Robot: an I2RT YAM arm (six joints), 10 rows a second.
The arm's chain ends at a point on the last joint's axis. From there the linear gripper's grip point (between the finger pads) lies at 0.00 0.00 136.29 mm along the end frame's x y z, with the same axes.
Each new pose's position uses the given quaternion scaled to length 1; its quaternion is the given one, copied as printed.
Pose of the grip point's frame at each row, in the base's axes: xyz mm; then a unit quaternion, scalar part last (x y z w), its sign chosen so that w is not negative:
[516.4, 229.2, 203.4, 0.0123, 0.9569, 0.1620, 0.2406]
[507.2, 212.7, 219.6, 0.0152, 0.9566, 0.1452, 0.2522]
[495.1, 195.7, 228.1, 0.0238, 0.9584, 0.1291, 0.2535]
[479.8, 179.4, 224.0, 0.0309, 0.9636, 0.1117, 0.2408]
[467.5, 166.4, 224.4, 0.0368, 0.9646, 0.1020, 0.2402]
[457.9, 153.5, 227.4, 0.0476, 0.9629, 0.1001, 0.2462]
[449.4, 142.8, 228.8, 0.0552, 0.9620, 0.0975, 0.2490]
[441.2, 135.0, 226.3, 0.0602, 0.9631, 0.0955, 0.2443]
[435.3, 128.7, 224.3, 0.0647, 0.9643, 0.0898, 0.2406]
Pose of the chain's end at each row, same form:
[453.1, 187.7, 316.8, 0.0123, 0.9569, 0.1620, 0.2406]
[440.8, 175.9, 332.8, 0.0152, 0.9566, 0.1452, 0.2522]
[428.0, 163.6, 342.3, 0.0238, 0.9584, 0.1291, 0.2535]
[415.6, 152.1, 341.1, 0.0309, 0.9636, 0.1117, 0.2408]
[403.3, 142.0, 342.1, 0.0368, 0.9646, 0.1020, 0.2402]
[392.0, 130.4, 344.4, 0.0476, 0.9629, 0.1001, 0.2462]
[382.6, 121.0, 345.6, 0.0552, 0.9620, 0.0975, 0.2490]
[375.5, 113.9, 343.8, 0.0602, 0.9631, 0.0955, 0.2443]
[370.5, 109.3, 342.6, 0.0647, 0.9643, 0.0898, 0.2406]

